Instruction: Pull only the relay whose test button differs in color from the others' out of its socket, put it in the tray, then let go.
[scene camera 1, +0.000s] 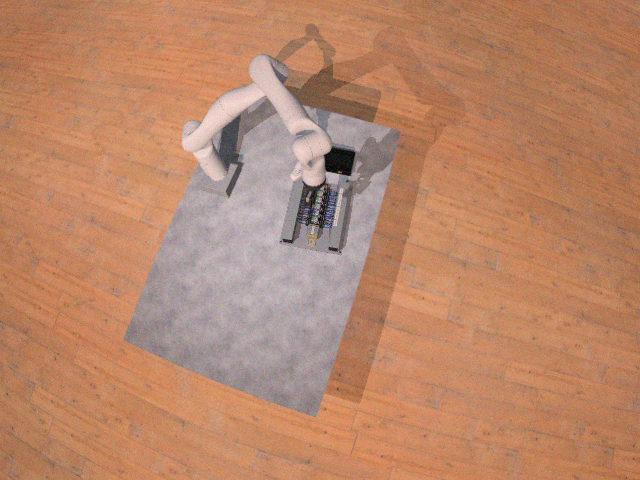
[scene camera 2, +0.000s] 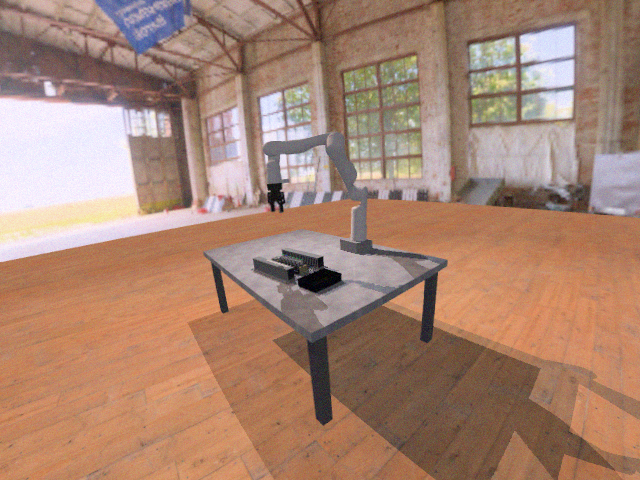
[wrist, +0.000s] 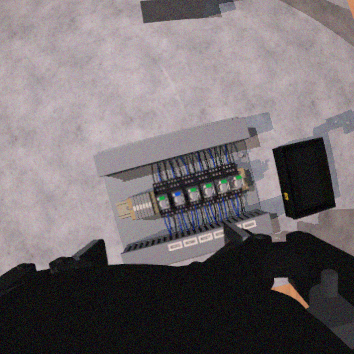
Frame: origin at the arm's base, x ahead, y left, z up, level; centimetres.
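Where they show: gripper, between the fingertips: (scene camera 1: 315, 194) (scene camera 2: 277, 212) (wrist: 164, 245); arm's base, origin of its link: (scene camera 1: 218, 172) (scene camera 2: 358, 240).
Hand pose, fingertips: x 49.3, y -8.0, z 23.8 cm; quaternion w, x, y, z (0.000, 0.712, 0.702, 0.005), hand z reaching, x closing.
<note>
Things, the pixels of their centre, and the offset from my fingertips. Level surfaces: height alone.
- relay with the blue test button, middle of its body: (wrist: 177, 196) dx -0.7, dy +2.1, dz -25.1 cm
- end relay, middle of its body: (wrist: 162, 200) dx -0.4, dy -0.8, dz -25.1 cm
- black tray, middle of its body: (wrist: 304, 177) (scene camera 2: 319, 279) (scene camera 1: 335, 160) dx -0.7, dy +31.3, dz -28.1 cm
- grey table, height of its surface: dz -29.9 cm
The relay with the blue test button (wrist: 178, 198) sits in its socket in the row, second from the terminal-block end. The other relays in the row, such as the end relay (wrist: 162, 201), have green buttons. The black tray (scene camera 1: 353, 163) (scene camera 2: 323, 285) (wrist: 281, 172) lies beside the relay panel, past the row's other end. My gripper (scene camera 2: 276, 209) (wrist: 164, 245) is open and empty, pointing down high above the table. In the wrist view the relay row lies beyond the fingertips. In scene camera 1 the wrist partly hides the gripper and the row's tray end.
Two grey wire ducts, a long one (wrist: 172, 145) and a slotted one with white labels (wrist: 150, 255), flank the relays and their blue and black wires. Beige terminal blocks (wrist: 141, 204) stand at one end of the row. The arm's base (scene camera 2: 355, 245) stands on the grey table (scene camera 1: 232, 310) (scene camera 2: 361, 297).
</note>
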